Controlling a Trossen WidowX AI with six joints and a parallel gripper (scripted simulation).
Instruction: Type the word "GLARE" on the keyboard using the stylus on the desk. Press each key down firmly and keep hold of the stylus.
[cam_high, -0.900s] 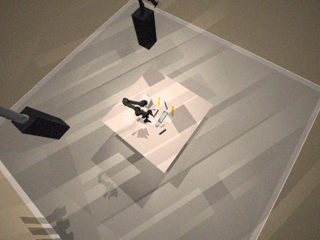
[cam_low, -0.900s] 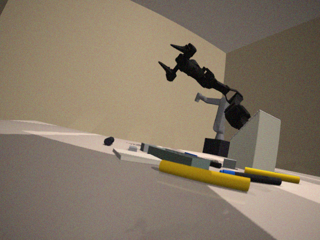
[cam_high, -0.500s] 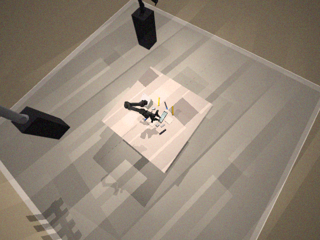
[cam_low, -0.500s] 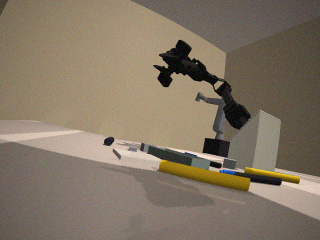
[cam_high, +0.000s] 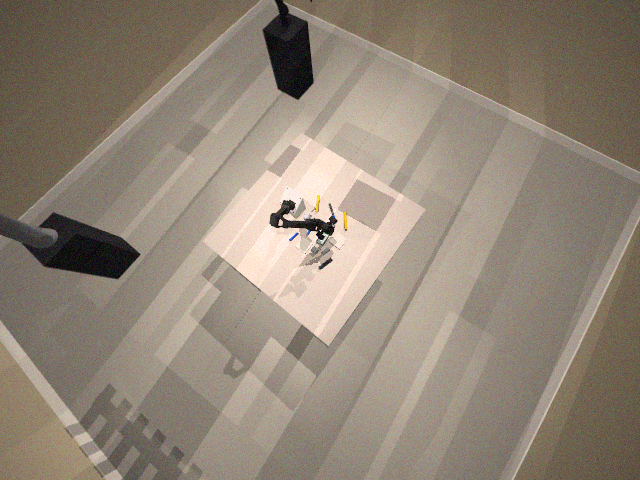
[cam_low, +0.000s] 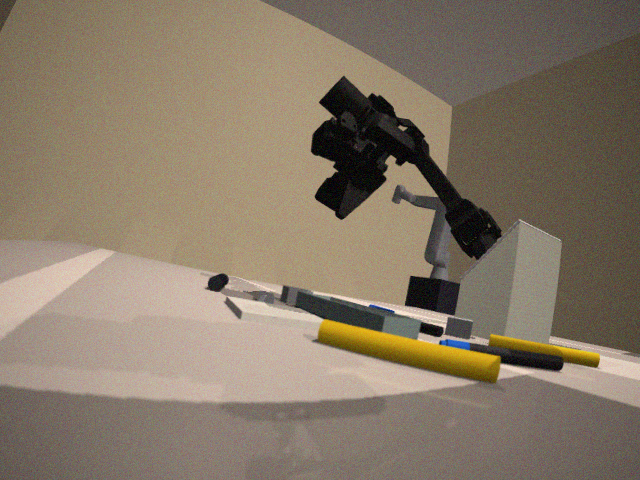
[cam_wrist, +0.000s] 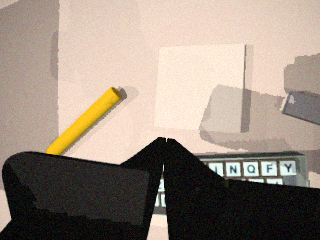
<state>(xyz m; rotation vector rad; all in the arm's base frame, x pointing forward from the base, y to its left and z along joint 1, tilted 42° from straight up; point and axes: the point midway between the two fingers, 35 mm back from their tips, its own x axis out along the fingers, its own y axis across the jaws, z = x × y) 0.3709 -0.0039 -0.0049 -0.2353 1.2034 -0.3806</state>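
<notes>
My gripper tip is now 26 cm past the blue stylus, 22 cm to the left of it and 13 cm above it. The rest, counted from my gripper tip: small grey cube: 26 cm behind, 1 cm to the left, 12 cm below; small black object: 9 cm ahead, 21 cm to the right, 12 cm below.
</notes>
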